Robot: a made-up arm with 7 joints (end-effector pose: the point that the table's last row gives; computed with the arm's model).
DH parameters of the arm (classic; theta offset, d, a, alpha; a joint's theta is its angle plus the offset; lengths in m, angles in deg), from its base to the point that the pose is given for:
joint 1: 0 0.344 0 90
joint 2: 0 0.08 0 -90
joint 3: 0 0.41 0.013 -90
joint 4: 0 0.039 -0.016 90
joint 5: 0 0.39 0 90
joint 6: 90 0.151 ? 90
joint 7: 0 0.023 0 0
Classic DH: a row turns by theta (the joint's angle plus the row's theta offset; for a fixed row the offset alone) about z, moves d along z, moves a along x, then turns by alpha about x.
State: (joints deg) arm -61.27 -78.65 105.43 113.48 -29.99 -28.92 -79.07
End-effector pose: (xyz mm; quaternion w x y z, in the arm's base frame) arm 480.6 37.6 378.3 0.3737 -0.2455 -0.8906 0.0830
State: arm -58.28 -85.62 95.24 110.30 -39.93 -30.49 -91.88
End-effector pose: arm 519.9 12.2 266.2 0.4117 -0.1722 -0.8911 0.0831
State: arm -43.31 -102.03 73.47 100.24 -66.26 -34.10 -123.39
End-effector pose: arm 537.1 49.8 -15.1 0.4790 0.0884 -0.8595 0.1549
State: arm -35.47 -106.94 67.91 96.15 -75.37 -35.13 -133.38
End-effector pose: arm 525.7 91.2 -92.8 0.4858 0.1948 -0.8276 0.2027
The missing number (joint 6, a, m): 0.172
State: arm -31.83 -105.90 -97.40 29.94 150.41 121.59 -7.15
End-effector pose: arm 242.5 -658.6 137.4 0.2999 0.2954 -0.5555 0.7171
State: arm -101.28 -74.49 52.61 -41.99 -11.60 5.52 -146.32
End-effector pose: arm -594.1 -628.1 704.5 0.5710 0.8048 0.1592 0.0297
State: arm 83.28 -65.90 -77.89 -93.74 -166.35 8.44 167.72
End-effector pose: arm -451.8 379.0 414.6 0.6186 0.7588 0.0990 -0.1782
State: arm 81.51 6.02 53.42 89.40 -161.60 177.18 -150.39
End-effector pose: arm -227.7 -29.5 786.0 0.0758 -0.5987 -0.7899 0.1089
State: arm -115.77 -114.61 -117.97 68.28 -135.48 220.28 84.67
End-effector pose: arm -509.8 -439.6 70.0 0.5235 -0.3964 0.6984 0.2848
